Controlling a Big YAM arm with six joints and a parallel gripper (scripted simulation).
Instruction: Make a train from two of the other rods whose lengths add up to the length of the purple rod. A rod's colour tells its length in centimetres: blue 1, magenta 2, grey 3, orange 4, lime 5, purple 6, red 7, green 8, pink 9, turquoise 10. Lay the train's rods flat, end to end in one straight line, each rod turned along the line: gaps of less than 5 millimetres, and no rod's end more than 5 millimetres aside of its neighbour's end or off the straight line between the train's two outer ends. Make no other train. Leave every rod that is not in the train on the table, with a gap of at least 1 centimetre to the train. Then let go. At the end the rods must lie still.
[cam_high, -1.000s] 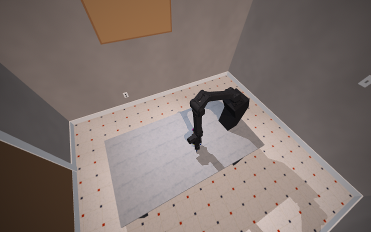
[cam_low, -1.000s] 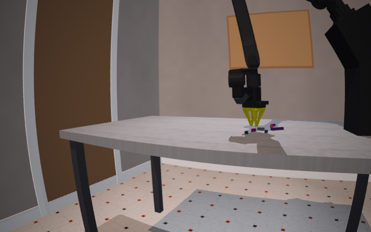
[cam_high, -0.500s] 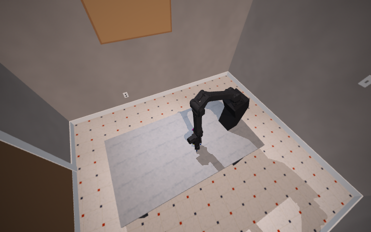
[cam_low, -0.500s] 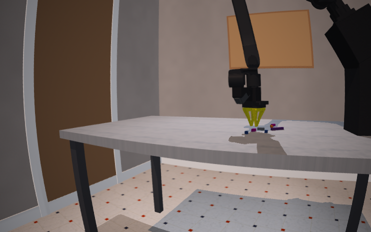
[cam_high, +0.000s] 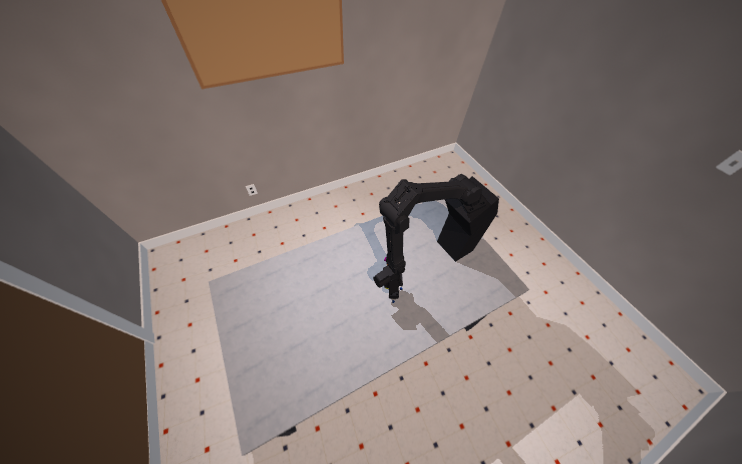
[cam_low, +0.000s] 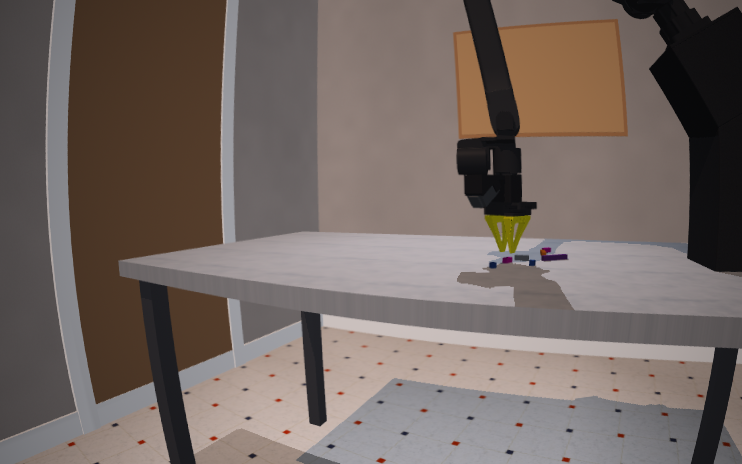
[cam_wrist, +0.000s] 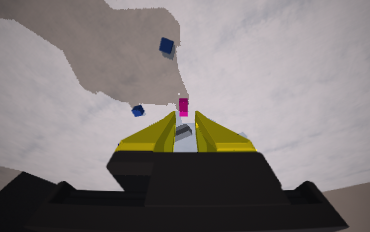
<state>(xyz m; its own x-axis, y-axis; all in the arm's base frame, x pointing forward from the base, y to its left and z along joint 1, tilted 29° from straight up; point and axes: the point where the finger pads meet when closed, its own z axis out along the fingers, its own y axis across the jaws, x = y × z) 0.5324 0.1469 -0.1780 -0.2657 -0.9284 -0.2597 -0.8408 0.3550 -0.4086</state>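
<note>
Right now my hand is 4 cm to the left of the grey rod, 2 cm past it and 2 cm above it. The rest, counted from my hand: orange rod (12 cm to the right, 4 cm behind, 2 cm below); purple rod (8 cm behind, 7 cm to the right, 2 cm below).
</note>
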